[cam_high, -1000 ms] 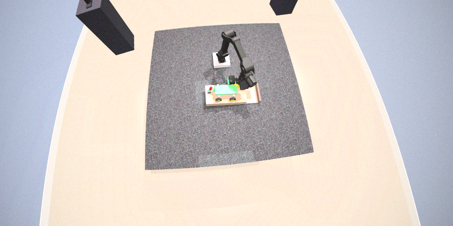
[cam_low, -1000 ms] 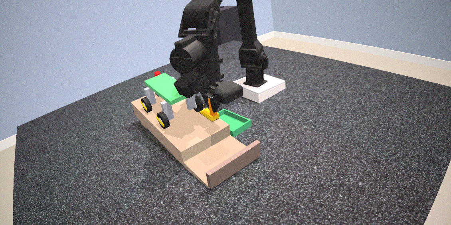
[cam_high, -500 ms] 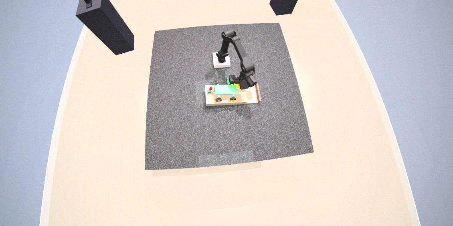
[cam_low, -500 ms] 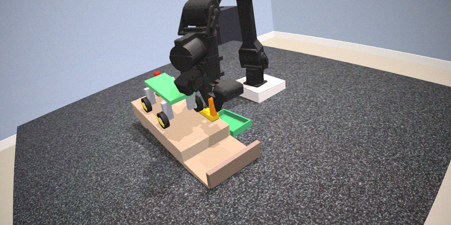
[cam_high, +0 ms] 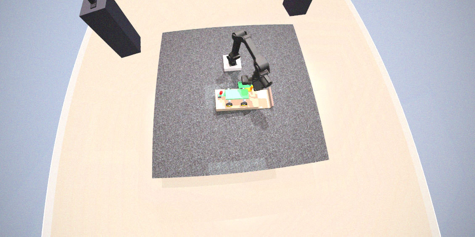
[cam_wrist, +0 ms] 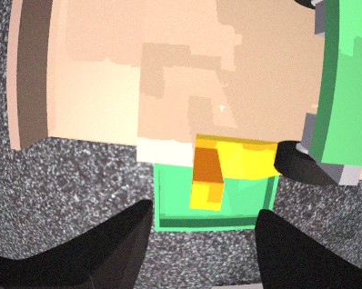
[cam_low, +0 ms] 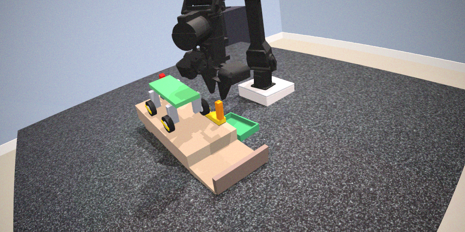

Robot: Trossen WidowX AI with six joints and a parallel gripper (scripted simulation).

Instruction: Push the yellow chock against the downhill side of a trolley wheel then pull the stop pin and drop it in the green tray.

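My gripper tip is 24 cm to the left of the red-headed stop pin and 1 cm above it. From my gripper tip the other things lie so: green tray 7 cm behind, 2 cm to the right, 15 cm below; then green-topped trolley 4 cm ahead, 14 cm to the right, 3 cm below; then yellow chock 1 cm behind, 3 cm to the right, 6 cm below.
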